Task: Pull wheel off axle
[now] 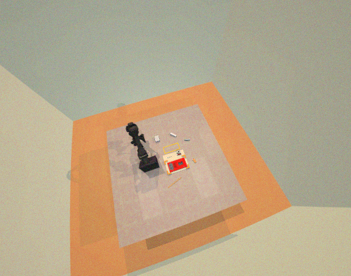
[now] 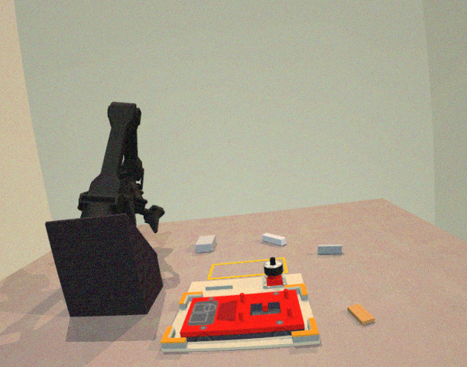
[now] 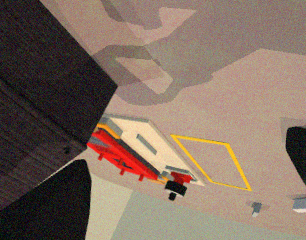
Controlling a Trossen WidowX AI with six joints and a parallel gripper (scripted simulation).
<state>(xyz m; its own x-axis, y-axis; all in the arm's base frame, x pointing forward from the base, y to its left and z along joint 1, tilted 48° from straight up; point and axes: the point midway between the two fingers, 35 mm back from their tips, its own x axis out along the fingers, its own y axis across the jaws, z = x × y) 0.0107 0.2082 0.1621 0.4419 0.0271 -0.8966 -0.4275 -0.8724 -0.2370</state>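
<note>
Now: gripper tip 34 cm short of the wheel, 21 cm to the left of it and 6 cm above it. From my gripper tip the other things lie so: black axle (34 cm ahead, 21 cm to the right, 6 cm below).
</note>
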